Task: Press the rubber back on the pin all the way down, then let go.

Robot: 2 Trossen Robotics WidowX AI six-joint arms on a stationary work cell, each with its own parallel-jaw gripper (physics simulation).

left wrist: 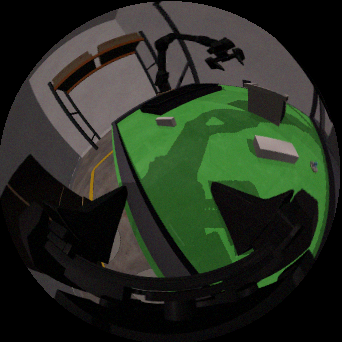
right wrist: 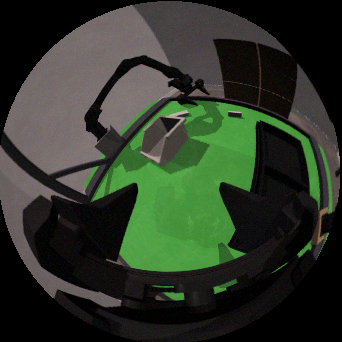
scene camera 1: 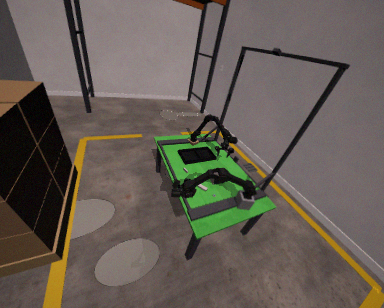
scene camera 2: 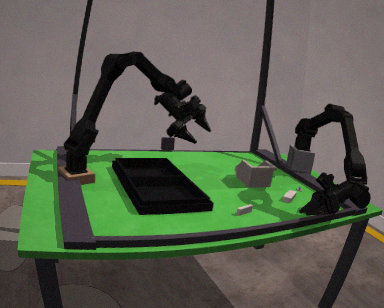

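The pin is a tiny grey object with a blue spot, lying on the green table beside a pale block. It is too small to tell its rubber back apart or how far that is pressed on. My left gripper is open and empty, low by the table's edge. The pin lies apart from it, beyond the right-hand finger at the right of the left wrist view. My right gripper is open and empty, raised above the table, far from the pin.
An open grey box stands behind the pale block. A smaller pale block lies near the black divided tray. A dark rail runs along the table's edge.
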